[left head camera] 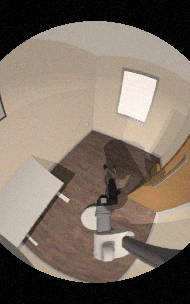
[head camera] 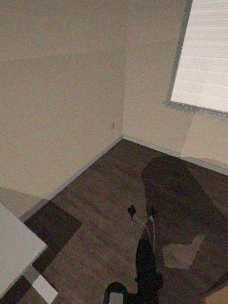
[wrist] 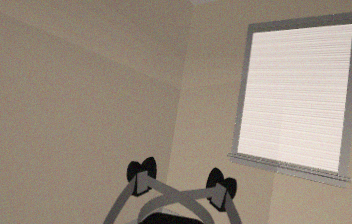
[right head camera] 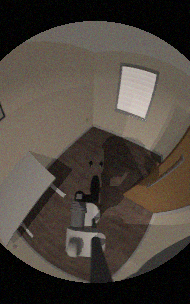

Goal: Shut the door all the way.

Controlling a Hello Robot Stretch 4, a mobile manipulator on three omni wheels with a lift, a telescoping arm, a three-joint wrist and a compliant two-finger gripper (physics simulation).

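Where they show: gripper, fingertip midpoint: (left head camera: pixel 109 164) (head camera: pixel 141 206) (wrist: pixel 181 175) (right head camera: pixel 95 160); robot's base, link origin: (left head camera: pixel 93 217) (right head camera: pixel 87 213).
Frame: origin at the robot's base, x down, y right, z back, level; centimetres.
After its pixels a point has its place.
Note:
The orange-brown door (head camera: pixel 219 295) @[x -24.3, y 64.4, z -35.5 cm] (left head camera: pixel 172 190) @[x -81.0, y 94.1, z -13.8 cm] (right head camera: pixel 150 195) @[x -53.9, y 86.2, z -19.6 cm] stands open into the room on the right side in both side head views; a corner of it shows at the bottom right in the head view. Its long grey handle (left head camera: pixel 171 171) @[x -104.5, y 70.7, z -30.5 cm] (right head camera: pixel 166 171) @[x -105.0, y 70.4, z -31.1 cm] is on the face toward the room. My gripper (head camera: pixel 142 212) @[x -94.6, y 8.7, z -48.2 cm] (left head camera: pixel 110 167) @[x -94.6, y 8.7, z -48.2 cm] (right head camera: pixel 96 163) @[x -94.6, y 8.7, z -48.2 cm] (wrist: pixel 181 175) @[x -94.6, y 8.7, z -48.2 cm] is open, with a wide gap and nothing between its fingertips. It points toward the far corner, left of the door and apart from it. The door does not show in the wrist view.
A white table (head camera: pixel 17 255) @[x -69.3, y -48.1, z -32.7 cm] (left head camera: pixel 32 200) @[x -69.2, y -69.7, z -10.2 cm] (right head camera: pixel 22 195) @[x -69.3, y -76.8, z -4.3 cm] stands at the left, with its feet (left head camera: pixel 63 197) (right head camera: pixel 58 190) reaching onto the floor. A window (head camera: pixel 205 60) @[x -132.0, y 82.0, z -208.7 cm] (left head camera: pixel 137 96) @[x -139.9, y 95.1, z -201.4 cm] (right head camera: pixel 137 91) @[x -141.4, y 96.2, z -200.7 cm] (wrist: pixel 295 100) @[x -135.0, y 95.2, z -201.2 cm] is in the far wall. My round white base (left head camera: pixel 88 218) @[x -18.7, y -8.4, z 1.2 cm] is between table and door.

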